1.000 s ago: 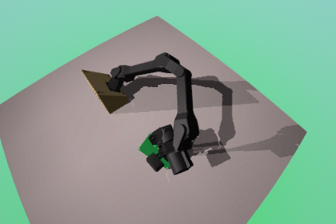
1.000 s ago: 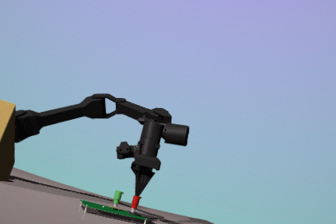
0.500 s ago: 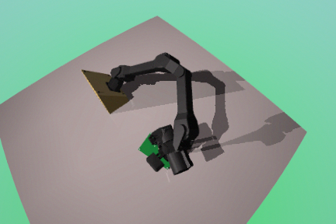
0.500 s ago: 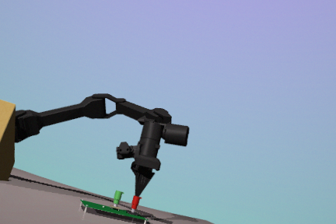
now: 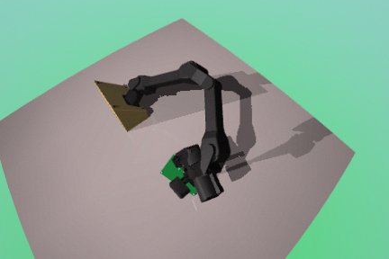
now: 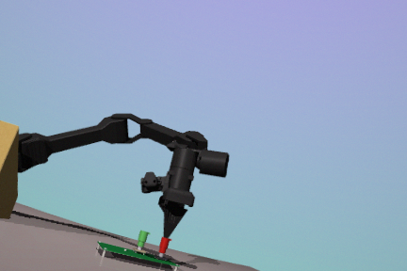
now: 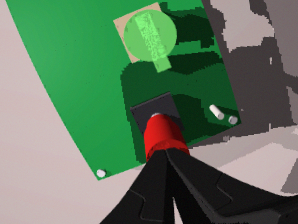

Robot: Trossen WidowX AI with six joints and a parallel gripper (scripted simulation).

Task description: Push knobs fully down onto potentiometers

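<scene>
Right now the red knob is 10 mm below my gripper tip. The rest, counted from my gripper tip: green knob 50 mm behind, 10 mm to the right, 10 mm below.
</scene>
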